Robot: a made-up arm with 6 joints. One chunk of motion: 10 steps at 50 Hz.
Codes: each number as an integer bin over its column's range. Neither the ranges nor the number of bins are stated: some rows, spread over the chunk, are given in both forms.
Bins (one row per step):
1: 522 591 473 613 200 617
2: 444 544 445 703 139 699
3: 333 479 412 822 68 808
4: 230 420 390 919 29 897
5: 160 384 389 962 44 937
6: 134 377 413 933 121 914
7: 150 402 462 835 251 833
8: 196 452 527 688 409 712
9: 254 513 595 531 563 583
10: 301 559 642 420 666 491
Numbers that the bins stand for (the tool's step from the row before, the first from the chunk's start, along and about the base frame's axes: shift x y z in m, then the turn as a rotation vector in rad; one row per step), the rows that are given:
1: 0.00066 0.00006 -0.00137 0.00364 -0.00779 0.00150
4: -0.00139 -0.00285 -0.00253 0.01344 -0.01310 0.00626
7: -0.00195 -0.00316 -0.00153 0.01075 -0.00621 0.00518
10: -0.00089 -0.00049 0.00100 -0.00255 0.00667 -0.00064
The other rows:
2: 0.00011 -0.00074 -0.00176 0.00652 -0.00969 0.00289
3: -0.00067 -0.00185 -0.00223 0.01033 -0.01189 0.00475
5: -0.00188 -0.00347 -0.00255 0.01481 -0.01263 0.00694
6: -0.00206 -0.00358 -0.00221 0.01389 -0.01025 0.00655
8: -0.00163 -0.00231 -0.00061 0.00604 -0.00131 0.00312
9: -0.00122 -0.00127 0.00034 0.00101 0.00347 0.00092

